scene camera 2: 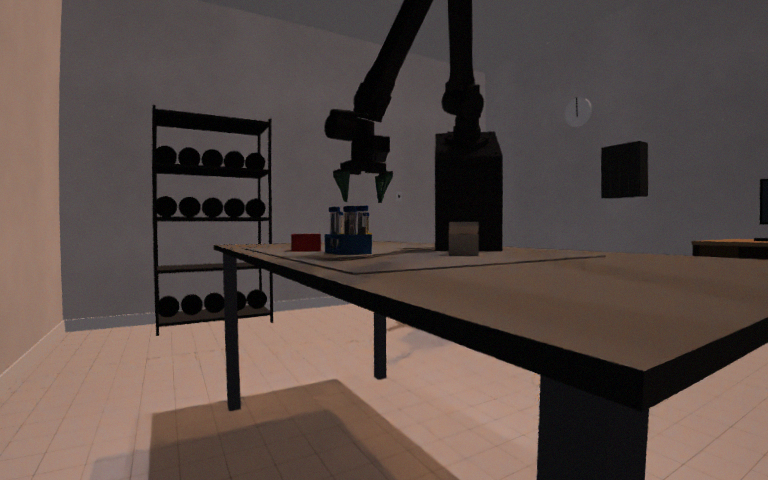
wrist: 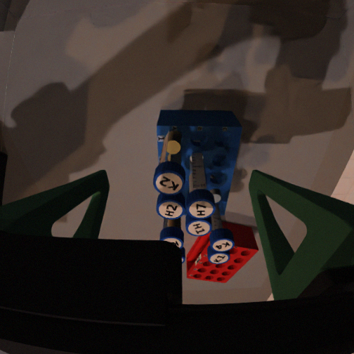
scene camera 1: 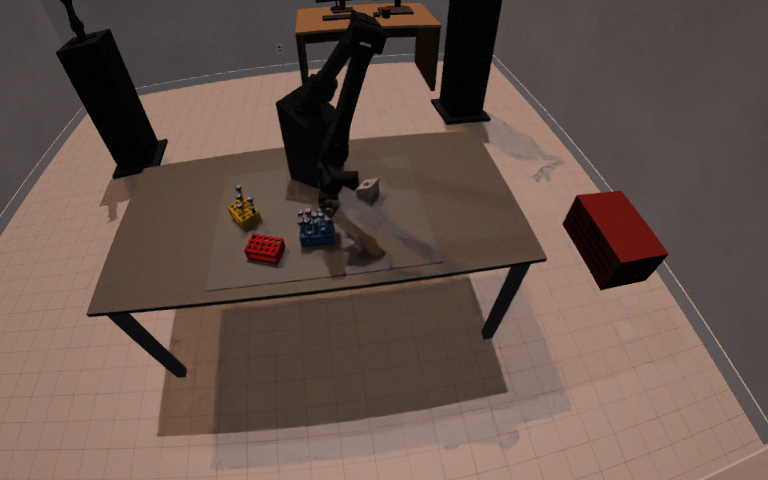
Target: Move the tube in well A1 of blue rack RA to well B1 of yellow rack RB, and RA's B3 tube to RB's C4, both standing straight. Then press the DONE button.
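Places are measured from the arm's base along level axes (x back, y right, z up), in centimetres.
Where they show: gripper, between the fingertips: (scene camera 2: 363, 202) (scene camera 1: 330, 208); arm's base, origin of its link: (scene camera 2: 466, 142) (scene camera 1: 306, 105).
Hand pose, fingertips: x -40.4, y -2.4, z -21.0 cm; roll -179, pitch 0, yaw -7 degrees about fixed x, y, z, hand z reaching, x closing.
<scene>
Each offset is from my fingertips to the top centre of the thing. "spot": to the spot under its first point.
The blue rack {dx -1.2, dy +6.4, dz -8.3 cm} (scene camera 1: 317, 238) (scene camera 2: 356, 245) (wrist: 197, 119) holds several blue-capped tubes. In the wrist view the tube with cap K2 (wrist: 169, 181) leans in perspective from the corner well by the marks A and 1. Cap H7 (wrist: 200, 207) and cap H1 (wrist: 198, 227) are in the middle row; which one is in B3 I cannot tell. The yellow rack {spot: dx +11.1, dy +34.1, dz -8.1 cm} (scene camera 1: 245, 218) holds several tubes at the left of the table; its well marks are unreadable. My gripper (scene camera 1: 328, 208) (scene camera 2: 363, 200) (wrist: 178, 177) is open and empty, above the blue rack's tube caps. No DONE lettering is readable.
A red rack {dx -4.2, dy +27.0, dz -8.3 cm} (scene camera 1: 264, 248) (scene camera 2: 305, 242) (wrist: 242, 233) stands left of the blue rack in scene camera 1. A small pale box {dx +18.0, dy -17.7, dz -5.3 cm} (scene camera 1: 368, 190) (scene camera 2: 463, 238) stands on the right, near the arm. The table's front edge lies beyond the racks from the arm.
</scene>
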